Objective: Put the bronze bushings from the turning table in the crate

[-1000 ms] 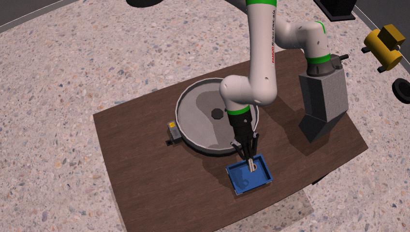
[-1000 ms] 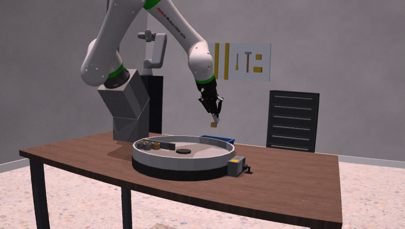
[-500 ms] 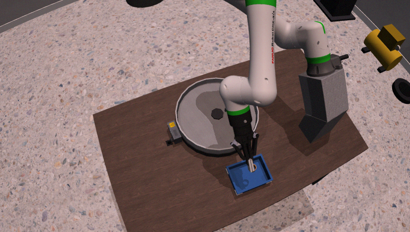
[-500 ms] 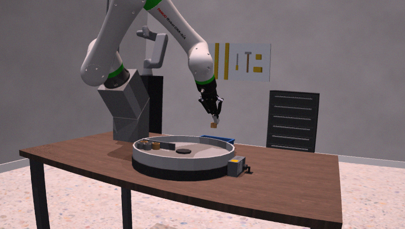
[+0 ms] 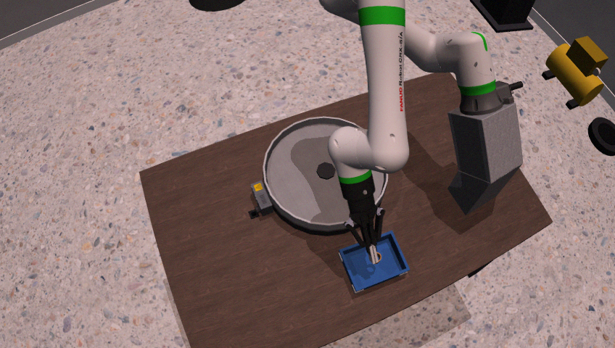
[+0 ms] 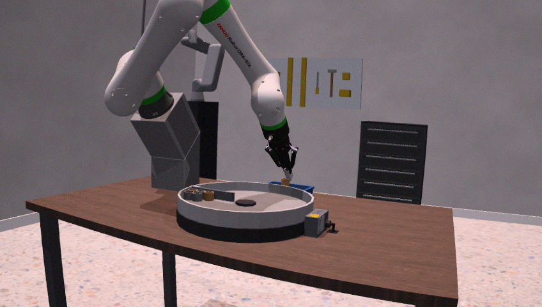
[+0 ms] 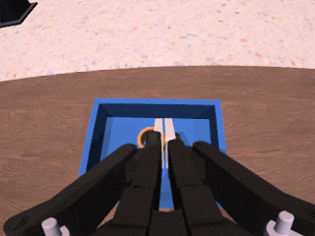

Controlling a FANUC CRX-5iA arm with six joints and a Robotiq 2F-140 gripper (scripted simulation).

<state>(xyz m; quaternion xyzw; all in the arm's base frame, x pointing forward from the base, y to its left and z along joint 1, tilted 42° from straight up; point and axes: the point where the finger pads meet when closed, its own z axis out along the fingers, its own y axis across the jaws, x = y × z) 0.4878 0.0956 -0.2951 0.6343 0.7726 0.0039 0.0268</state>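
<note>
Now: hand 2 cm past the crate, 1 cm to the right of it and 8 cm above it. Also, from my hand: turning table (5 cm ahead, 34 cm to the right, 6 cm below).
</note>
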